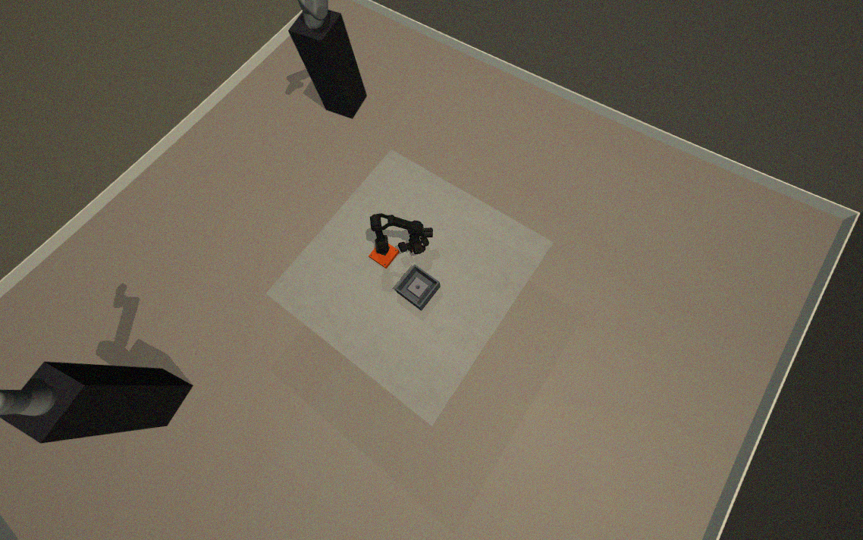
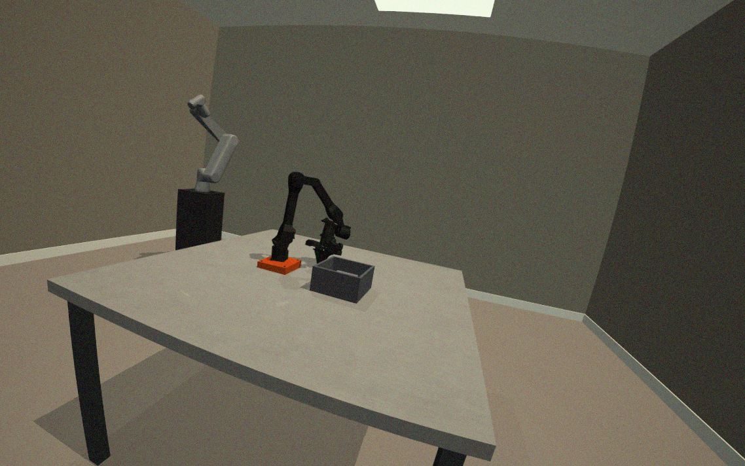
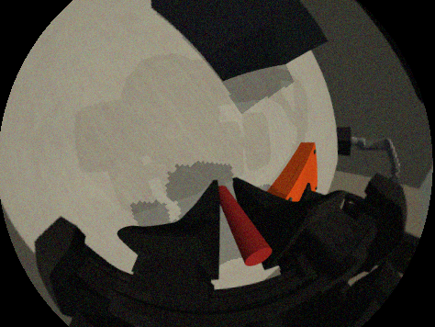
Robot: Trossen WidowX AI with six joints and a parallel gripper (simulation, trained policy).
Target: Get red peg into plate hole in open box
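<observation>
Right now my gripper tip is 10 mm to the right of the red peg and 30 mm below it. Round my gripper tip: grey plate (140 mm ahead, 200 mm to the right, 30 mm above); then dark grey box (140 mm ahead, 200 mm to the right, 10 mm above).
</observation>
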